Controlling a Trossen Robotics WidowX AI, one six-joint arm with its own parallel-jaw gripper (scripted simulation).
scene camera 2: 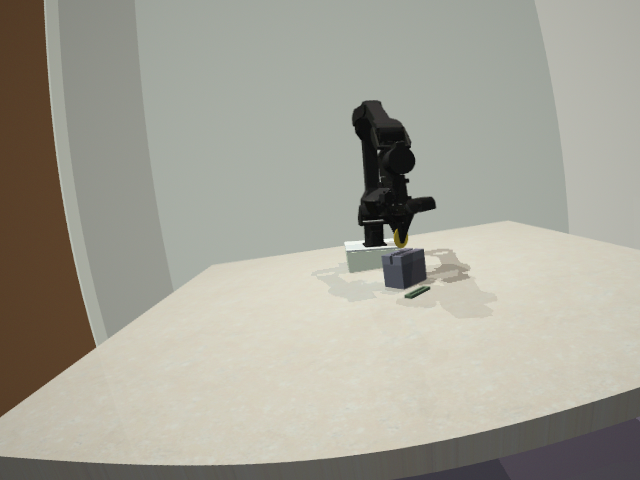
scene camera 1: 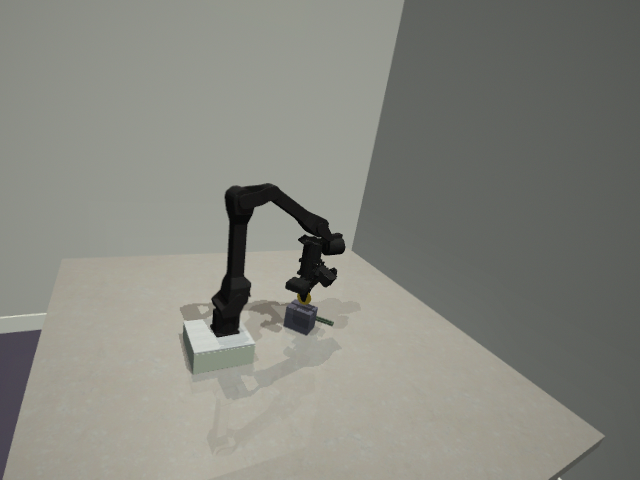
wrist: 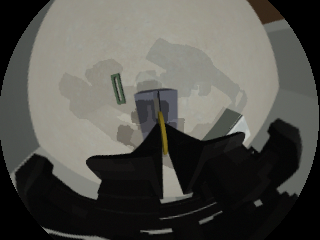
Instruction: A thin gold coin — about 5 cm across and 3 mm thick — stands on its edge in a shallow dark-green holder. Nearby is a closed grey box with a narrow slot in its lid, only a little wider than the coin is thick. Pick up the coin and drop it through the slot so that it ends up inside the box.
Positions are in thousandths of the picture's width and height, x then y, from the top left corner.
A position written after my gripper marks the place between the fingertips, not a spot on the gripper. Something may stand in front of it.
Labels:
my gripper: scene camera 2 627, 507; scene camera 1 474, 628; wrist 502, 527

